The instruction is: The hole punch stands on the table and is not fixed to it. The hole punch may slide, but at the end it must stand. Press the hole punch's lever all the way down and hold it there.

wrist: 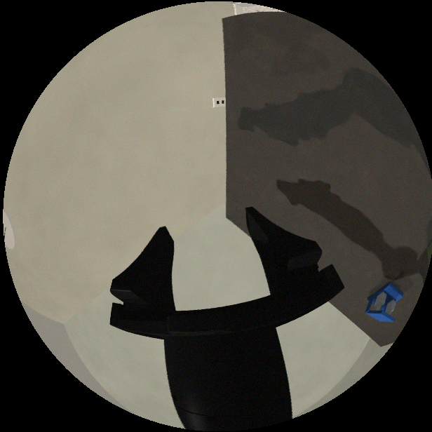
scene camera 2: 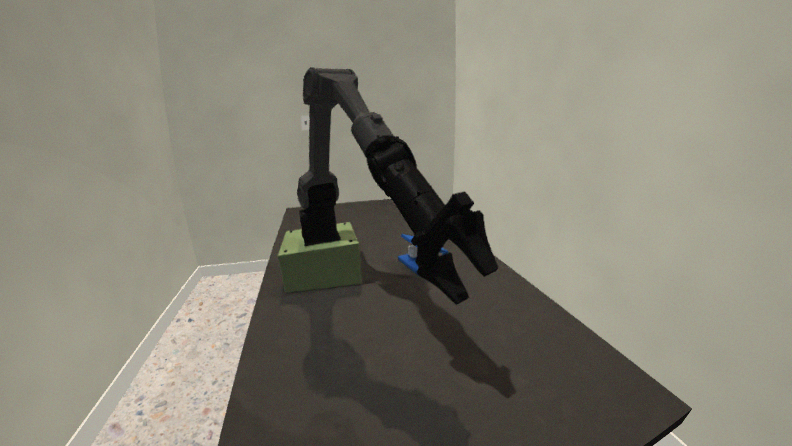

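The blue hole punch [scene camera 2: 409, 262] [wrist: 381, 316] with light grey parts stands on the table [scene camera 2: 354, 332] [wrist: 320, 160]. In the scene view my gripper hides much of it. A blue upper part, which looks like its lever, shows raised above the blue base, with a gap between them. In the wrist view the hole punch is small, at the lower right. My gripper [scene camera 2: 476, 287] [wrist: 206, 225] is open, its two black fingers wide apart with nothing between them. It is in the air, in front of the hole punch in the scene view, and its fingertips point away from it.
The arm stands on a green block [scene camera 2: 320, 269] at the left edge of the table in the scene view. Pale walls [scene camera 2: 609, 138] rise beyond the table. A speckled floor [scene camera 2: 182, 354] shows at the left. Shadows of the arm lie on the table.
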